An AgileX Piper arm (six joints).
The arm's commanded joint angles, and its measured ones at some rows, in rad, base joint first. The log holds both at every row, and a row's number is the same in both.
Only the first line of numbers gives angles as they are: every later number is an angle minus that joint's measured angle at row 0.
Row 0, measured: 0.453 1.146 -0.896 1.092 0.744 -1.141
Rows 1 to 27, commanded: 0.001 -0.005 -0.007 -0.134 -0.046 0.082; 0.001 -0.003 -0.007 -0.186 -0.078 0.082; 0.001 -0.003 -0.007 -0.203 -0.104 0.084; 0.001 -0.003 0.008 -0.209 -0.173 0.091; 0.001 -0.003 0.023 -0.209 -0.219 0.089; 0.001 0.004 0.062 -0.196 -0.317 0.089; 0.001 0.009 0.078 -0.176 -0.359 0.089; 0.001 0.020 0.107 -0.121 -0.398 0.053; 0.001 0.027 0.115 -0.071 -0.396 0.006; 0.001 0.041 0.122 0.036 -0.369 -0.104; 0.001 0.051 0.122 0.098 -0.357 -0.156; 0.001 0.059 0.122 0.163 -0.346 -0.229; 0.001 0.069 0.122 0.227 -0.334 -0.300; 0.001 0.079 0.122 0.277 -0.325 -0.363; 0.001 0.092 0.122 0.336 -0.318 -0.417; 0.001 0.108 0.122 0.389 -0.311 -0.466; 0.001 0.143 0.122 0.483 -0.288 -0.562; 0.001 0.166 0.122 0.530 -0.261 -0.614; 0.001 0.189 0.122 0.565 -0.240 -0.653; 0.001 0.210 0.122 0.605 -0.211 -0.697; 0.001 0.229 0.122 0.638 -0.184 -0.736; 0.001 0.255 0.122 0.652 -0.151 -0.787; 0.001 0.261 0.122 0.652 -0.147 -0.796; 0.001 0.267 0.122 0.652 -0.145 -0.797; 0.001 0.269 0.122 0.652 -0.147 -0.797; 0.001 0.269 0.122 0.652 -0.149 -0.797; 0.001 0.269 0.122 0.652 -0.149 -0.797
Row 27, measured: 0.000 0.264 0.118 0.633 -0.166 -0.767
